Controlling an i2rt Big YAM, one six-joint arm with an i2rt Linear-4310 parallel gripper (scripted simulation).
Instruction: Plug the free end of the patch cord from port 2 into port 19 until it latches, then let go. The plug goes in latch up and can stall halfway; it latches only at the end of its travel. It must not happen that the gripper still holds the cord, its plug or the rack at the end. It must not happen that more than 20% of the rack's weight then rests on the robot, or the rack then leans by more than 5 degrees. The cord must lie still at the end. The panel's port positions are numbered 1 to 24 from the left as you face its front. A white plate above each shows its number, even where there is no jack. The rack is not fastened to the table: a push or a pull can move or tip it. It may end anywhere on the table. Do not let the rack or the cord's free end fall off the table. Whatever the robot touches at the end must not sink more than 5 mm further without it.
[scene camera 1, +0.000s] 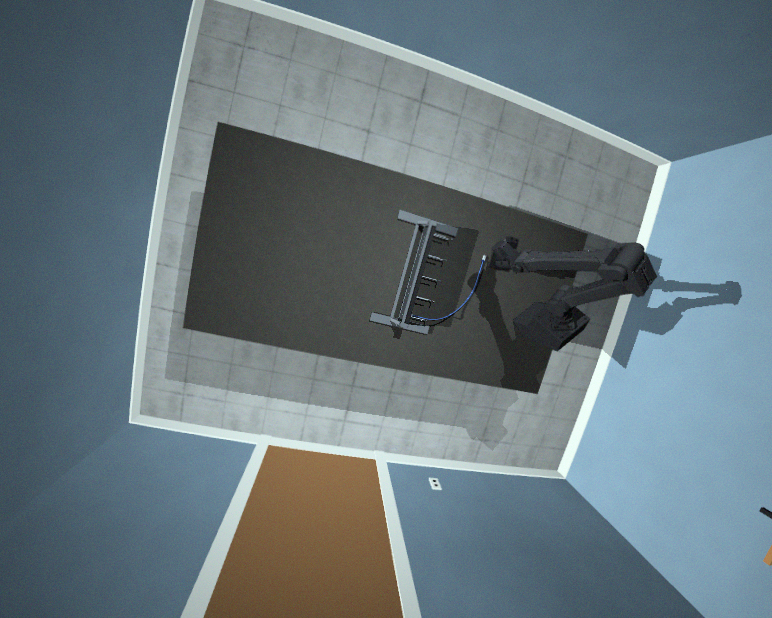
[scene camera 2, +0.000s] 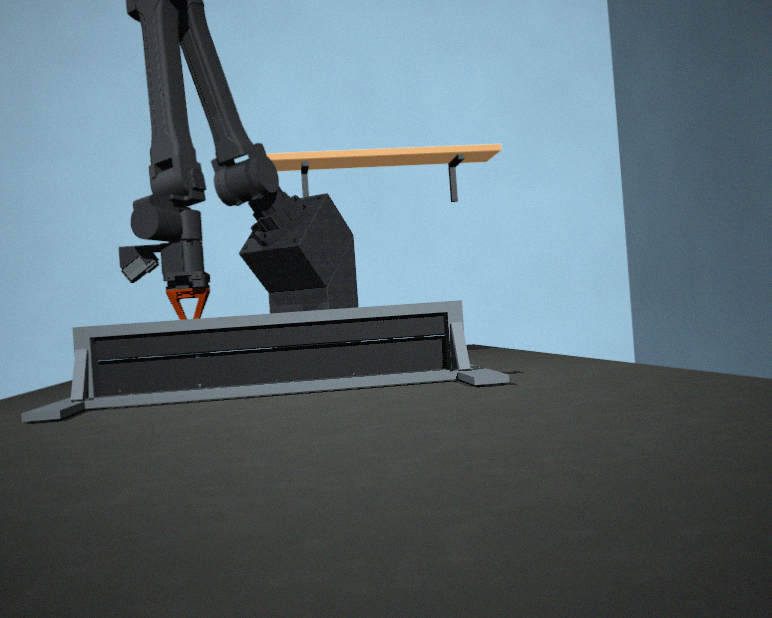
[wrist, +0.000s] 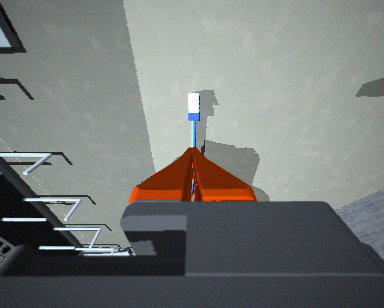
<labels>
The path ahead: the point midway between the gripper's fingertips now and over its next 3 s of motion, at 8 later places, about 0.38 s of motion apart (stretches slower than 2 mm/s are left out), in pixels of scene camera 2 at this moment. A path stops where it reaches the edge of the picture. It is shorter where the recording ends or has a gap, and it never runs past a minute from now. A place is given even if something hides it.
The gripper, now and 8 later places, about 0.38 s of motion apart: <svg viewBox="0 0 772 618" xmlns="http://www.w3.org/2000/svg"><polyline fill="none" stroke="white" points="191,333 192,333 192,334 192,334 192,336 193,344 193,356 194,368 195,372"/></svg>
</labels>
